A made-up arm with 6 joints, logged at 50 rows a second.
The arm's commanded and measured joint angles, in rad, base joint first. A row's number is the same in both.
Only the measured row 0 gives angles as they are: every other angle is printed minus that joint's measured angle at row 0.
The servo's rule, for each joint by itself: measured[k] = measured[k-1] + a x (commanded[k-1-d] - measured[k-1]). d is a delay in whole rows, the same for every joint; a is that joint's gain. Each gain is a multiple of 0.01, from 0.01 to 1. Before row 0 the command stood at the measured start. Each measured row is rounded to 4 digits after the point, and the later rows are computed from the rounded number. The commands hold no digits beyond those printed.
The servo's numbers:
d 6
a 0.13 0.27 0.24 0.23 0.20 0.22
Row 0, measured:
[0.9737 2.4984 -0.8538 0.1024 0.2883 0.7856]
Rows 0 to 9, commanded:
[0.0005 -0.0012 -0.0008 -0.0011 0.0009 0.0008]
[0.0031 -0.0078 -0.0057 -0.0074 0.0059 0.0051]
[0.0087 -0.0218 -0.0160 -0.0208 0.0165 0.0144]
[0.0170 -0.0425 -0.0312 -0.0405 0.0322 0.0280]
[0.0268 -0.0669 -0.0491 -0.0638 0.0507 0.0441]
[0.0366 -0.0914 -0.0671 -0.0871 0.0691 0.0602]
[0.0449 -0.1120 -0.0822 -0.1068 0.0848 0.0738]
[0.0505 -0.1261 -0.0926 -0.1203 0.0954 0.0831]
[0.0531 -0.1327 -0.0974 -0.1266 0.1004 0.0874]
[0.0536 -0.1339 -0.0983 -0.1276 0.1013 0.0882]
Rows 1 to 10, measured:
[0.0000 0.0000 0.0000 0.0000 0.0000 0.0000]
[0.0000 0.0000 0.0000 0.0000 0.0000 0.0000]
[0.0000 0.0000 0.0000 0.0000 0.0000 0.0000]
[0.0000 0.0000 0.0000 0.0000 0.0000 0.0000]
[0.0000 0.0000 0.0000 0.0000 0.0000 0.0000]
[0.0000 0.0000 0.0000 0.0000 0.0000 0.0000]
[0.0001 -0.0003 -0.0002 -0.0003 0.0002 0.0002]
[0.0005 -0.0023 -0.0015 -0.0019 0.0013 0.0013]
[0.0016 -0.0076 -0.0050 -0.0062 0.0043 0.0042]
[0.0036 -0.0170 -0.0113 -0.0141 0.0099 0.0094]

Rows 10 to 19, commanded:
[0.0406 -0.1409 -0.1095 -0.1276 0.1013 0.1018]
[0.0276 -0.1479 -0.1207 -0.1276 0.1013 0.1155]
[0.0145 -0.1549 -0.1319 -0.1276 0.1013 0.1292]
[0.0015 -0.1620 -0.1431 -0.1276 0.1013 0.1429]
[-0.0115 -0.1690 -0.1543 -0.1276 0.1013 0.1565]
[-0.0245 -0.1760 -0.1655 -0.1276 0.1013 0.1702]
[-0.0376 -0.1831 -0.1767 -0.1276 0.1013 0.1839]
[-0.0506 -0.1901 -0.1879 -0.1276 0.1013 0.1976]
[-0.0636 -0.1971 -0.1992 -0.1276 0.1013 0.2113]
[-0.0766 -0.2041 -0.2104 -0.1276 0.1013 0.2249]
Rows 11 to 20, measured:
[0.0066 -0.0305 -0.0204 -0.0255 0.0181 0.0170]
[0.0105 -0.0469 -0.0316 -0.0397 0.0283 0.0265]
[0.0150 -0.0645 -0.0437 -0.0551 0.0396 0.0369]
[0.0196 -0.0811 -0.0554 -0.0701 0.0508 0.0471]
[0.0240 -0.0950 -0.0655 -0.0831 0.0607 0.0560]
[0.0278 -0.1055 -0.0734 -0.0933 0.0688 0.0631]
[0.0295 -0.1151 -0.0821 -0.1012 0.0753 0.0716]
[0.0293 -0.1240 -0.0914 -0.1073 0.0805 0.0813]
[0.0274 -0.1323 -0.1011 -0.1120 0.0847 0.0918]
[0.0240 -0.1403 -0.1112 -0.1156 0.0880 0.1030]

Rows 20 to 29, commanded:
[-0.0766 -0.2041 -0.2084 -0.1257 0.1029 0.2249]
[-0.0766 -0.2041 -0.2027 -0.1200 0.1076 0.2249]
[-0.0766 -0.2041 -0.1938 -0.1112 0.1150 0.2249]
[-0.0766 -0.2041 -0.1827 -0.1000 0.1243 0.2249]
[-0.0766 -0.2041 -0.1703 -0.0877 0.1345 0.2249]
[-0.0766 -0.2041 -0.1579 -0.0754 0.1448 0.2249]
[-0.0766 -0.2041 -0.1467 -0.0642 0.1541 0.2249]
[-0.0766 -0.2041 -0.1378 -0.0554 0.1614 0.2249]
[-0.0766 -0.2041 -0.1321 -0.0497 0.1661 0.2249]
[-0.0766 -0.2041 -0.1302 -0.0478 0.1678 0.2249]
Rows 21 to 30, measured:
[0.0194 -0.1480 -0.1215 -0.1184 0.0907 0.1148]
[0.0137 -0.1556 -0.1321 -0.1205 0.0928 0.1270]
[0.0070 -0.1630 -0.1428 -0.1221 0.0945 0.1395]
[-0.0005 -0.1703 -0.1536 -0.1234 0.0959 0.1523]
[-0.0087 -0.1775 -0.1645 -0.1244 0.0970 0.1653]
[-0.0175 -0.1847 -0.1755 -0.1251 0.0979 0.1784]
[-0.0252 -0.1899 -0.1834 -0.1252 0.0989 0.1886]
[-0.0319 -0.1937 -0.1880 -0.1240 0.1006 0.1966]
[-0.0377 -0.1965 -0.1894 -0.1211 0.1035 0.2028]
[-0.0428 -0.1986 -0.1878 -0.1162 0.1077 0.2077]

